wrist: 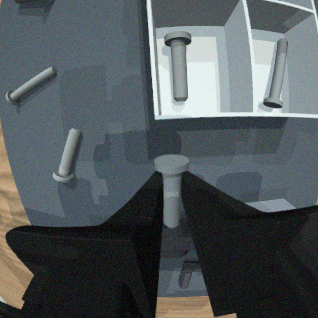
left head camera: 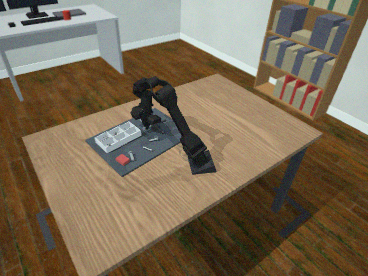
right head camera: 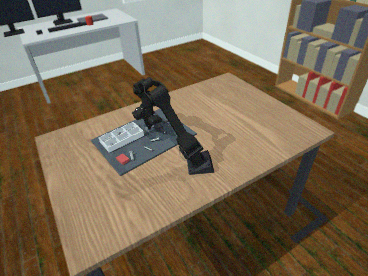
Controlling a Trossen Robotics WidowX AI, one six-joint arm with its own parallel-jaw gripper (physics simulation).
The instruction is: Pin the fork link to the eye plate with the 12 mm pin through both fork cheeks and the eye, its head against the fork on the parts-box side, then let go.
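Places are measured from the arm's base along level axes (x ahead, y left, z up), in millimetres.
Pixels of known places: gripper, fingertip midpoint: (wrist: 170,176) (left head camera: 145,128) (right head camera: 148,129); arm's base at its link origin: (left head camera: 200,161) (right head camera: 198,161).
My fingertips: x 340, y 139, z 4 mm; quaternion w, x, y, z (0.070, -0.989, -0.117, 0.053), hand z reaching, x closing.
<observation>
Ahead of a thing's pixels: the offset from my fingertips to its top centre. Level surfaces: height alone.
My gripper (left head camera: 147,128) (right head camera: 149,129) (wrist: 170,176) is shut on a grey pin above the mat, beside the parts box. The held pin @(dx +3, dy -10, dz +18 mm) (wrist: 171,192) stands between the fingertips in the wrist view, its wide round head at the top and its shank running down between the fingers. The white parts box @(dx +8, dy +149, dz +12 mm) (left head camera: 120,145) (right head camera: 122,143) (wrist: 200,117) lies beyond the gripper in the wrist view. Dark shapes and a small grey part show below the pin between the fingers, partly hidden. I cannot make out the fork link, the eye plate or their holes.
Two loose pins @(dx -135, dy +47, dz -8 mm) (wrist: 32,85) @(dx -84, dy -7, dz -5 mm) (wrist: 69,155) lie on the dark mat @(dz -23 mm) (left head camera: 165,145) (right head camera: 162,146) (wrist: 115,40). Two more pins @(dx -9, dy +71, dz -2 mm) (wrist: 179,67) @(dx +64, dy +92, dz -6 mm) (wrist: 277,75) lie in separate box compartments. A red block @(dx -159, dy +184, dz -6 mm) (left head camera: 122,159) (right head camera: 122,158) lies near the mat's front corner.
</observation>
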